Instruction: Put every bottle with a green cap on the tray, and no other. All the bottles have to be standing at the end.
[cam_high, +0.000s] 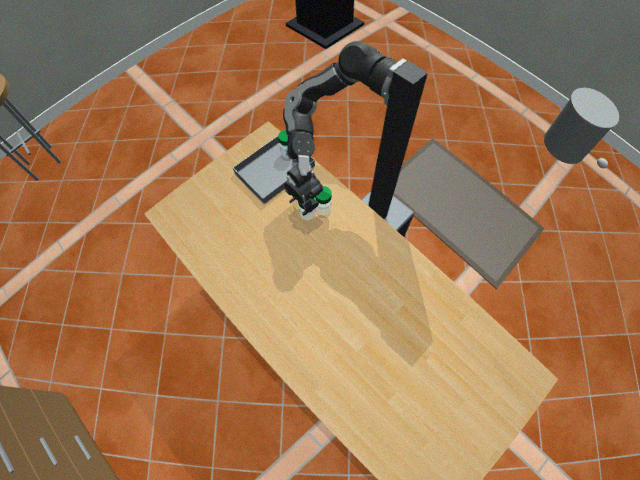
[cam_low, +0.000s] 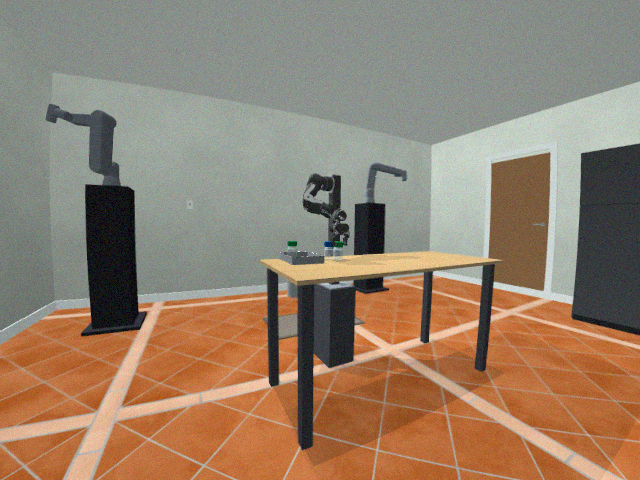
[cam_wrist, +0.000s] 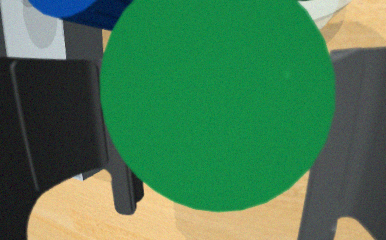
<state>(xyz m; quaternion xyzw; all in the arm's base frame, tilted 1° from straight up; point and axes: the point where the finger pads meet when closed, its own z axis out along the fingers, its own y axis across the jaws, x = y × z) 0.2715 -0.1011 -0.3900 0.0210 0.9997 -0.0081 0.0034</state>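
My gripper is now 7 cm past the blue-capped bottle, 3 cm to the left of it and 5 cm above it. Also, from my hand: tray: 6 cm behind, 22 cm to the right, 8 cm below.
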